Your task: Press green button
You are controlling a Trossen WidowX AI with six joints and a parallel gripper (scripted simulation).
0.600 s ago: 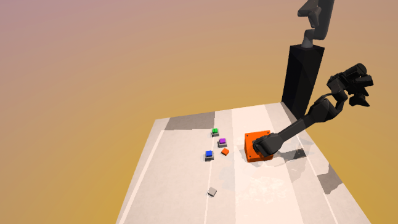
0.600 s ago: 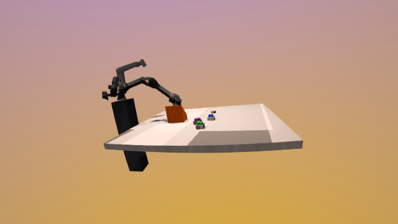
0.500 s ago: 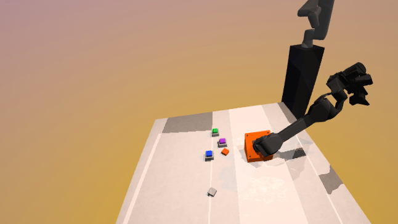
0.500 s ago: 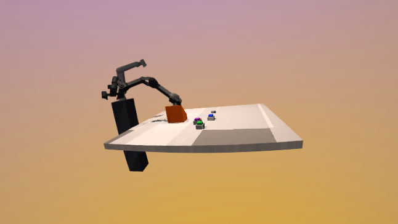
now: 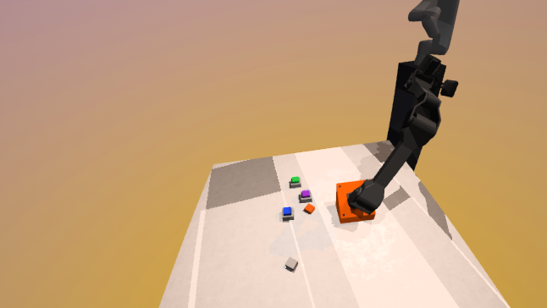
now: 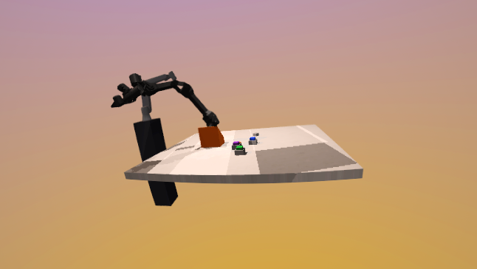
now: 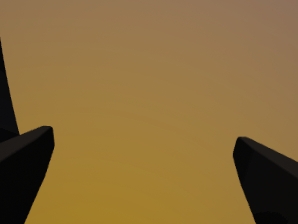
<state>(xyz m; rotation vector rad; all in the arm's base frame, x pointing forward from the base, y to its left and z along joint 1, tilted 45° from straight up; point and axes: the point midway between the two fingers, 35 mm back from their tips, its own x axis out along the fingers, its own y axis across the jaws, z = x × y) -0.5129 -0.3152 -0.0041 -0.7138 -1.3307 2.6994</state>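
Right now my gripper tip is 720 mm short of the green button, 320 mm above it and 10 mm to the right of it. Also, from my gripper tip: small orange block (690 mm ahead, 350 mm below, 170 mm to the left); then blue button (780 mm ahead, 320 mm below, 180 mm to the left); then purple button (690 mm ahead, 320 mm below, 110 mm to the left).
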